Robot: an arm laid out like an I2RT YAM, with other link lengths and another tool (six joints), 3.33 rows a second.
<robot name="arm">
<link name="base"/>
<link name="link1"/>
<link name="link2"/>
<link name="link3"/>
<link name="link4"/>
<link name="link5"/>
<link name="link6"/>
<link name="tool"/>
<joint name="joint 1" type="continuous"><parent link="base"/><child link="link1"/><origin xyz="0 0 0.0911" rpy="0 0 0"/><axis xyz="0 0 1"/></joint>
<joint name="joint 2" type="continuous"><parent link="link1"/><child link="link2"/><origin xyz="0.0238 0.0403 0.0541" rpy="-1.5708 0 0"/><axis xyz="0 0 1"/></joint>
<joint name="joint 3" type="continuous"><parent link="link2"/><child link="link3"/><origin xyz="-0.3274 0 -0.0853" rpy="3.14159 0 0"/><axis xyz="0 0 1"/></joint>
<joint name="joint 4" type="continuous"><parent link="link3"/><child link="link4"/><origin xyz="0.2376 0.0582 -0.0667" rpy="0 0 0"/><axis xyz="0 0 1"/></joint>
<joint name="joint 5" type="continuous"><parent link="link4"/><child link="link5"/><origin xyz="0.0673 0.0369 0.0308" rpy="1.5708 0 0"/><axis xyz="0 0 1"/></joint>
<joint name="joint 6" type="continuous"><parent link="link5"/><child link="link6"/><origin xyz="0.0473 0 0.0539" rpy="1.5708 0 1.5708"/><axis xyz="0 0 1"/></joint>
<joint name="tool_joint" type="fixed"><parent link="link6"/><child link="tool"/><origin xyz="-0.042 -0.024 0.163" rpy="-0.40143 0 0.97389"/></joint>
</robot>
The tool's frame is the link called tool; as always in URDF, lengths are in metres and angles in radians. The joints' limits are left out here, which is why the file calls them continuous.
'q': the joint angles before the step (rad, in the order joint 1, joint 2, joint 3, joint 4, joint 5, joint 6). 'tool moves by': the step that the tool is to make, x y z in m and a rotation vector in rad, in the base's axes. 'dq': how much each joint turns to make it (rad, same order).
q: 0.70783 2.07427 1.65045 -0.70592 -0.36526 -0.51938
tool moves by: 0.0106 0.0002 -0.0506 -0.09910 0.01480 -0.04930
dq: 0.01759 0.08873 -0.00286 0.02713 0.08623 0.03743
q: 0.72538 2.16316 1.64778 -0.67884 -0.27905 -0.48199
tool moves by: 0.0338 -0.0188 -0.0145 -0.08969 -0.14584 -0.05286
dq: -0.00611 -0.00786 -0.03306 0.07137 0.16899 -0.02099
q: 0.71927 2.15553 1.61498 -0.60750 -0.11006 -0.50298
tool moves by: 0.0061 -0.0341 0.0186 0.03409 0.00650 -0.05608
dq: -0.07094 -0.08736 -0.08744 0.01648 -0.03394 -0.00075
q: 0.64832 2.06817 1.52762 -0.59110 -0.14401 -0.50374
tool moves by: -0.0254 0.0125 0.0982 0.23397 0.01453 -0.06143
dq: -0.00302 -0.19750 -0.03325 -0.00212 -0.14074 0.15109
